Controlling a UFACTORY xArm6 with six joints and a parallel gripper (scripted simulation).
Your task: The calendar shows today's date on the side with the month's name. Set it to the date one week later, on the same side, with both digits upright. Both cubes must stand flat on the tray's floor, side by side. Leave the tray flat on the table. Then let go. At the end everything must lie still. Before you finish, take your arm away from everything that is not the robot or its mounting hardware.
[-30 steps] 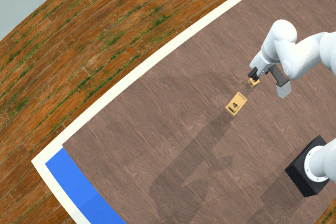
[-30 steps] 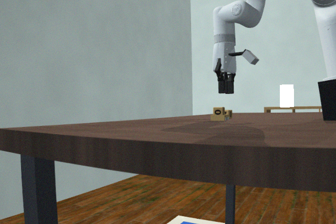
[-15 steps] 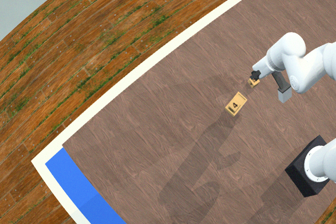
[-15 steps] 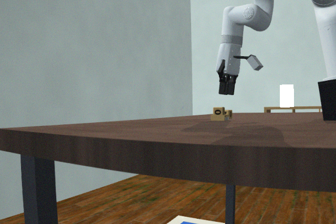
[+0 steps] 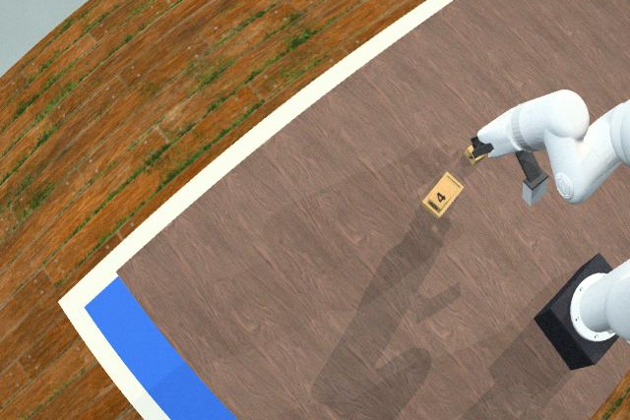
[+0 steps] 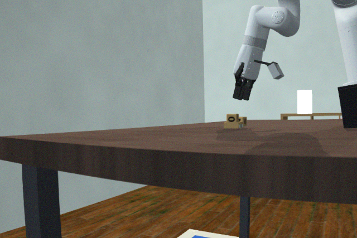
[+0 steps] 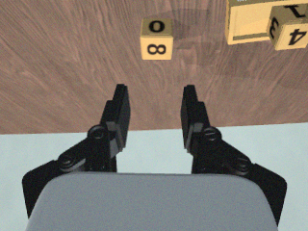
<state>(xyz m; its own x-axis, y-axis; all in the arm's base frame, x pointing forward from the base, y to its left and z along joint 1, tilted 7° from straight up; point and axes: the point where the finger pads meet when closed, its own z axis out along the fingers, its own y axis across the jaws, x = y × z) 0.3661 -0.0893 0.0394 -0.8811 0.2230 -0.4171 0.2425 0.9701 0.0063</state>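
Now: hand 1 cm short of the wooden cube and 9 cm above it. From my hand the other things lie so: tray (11 cm to the left, 10 cm below).
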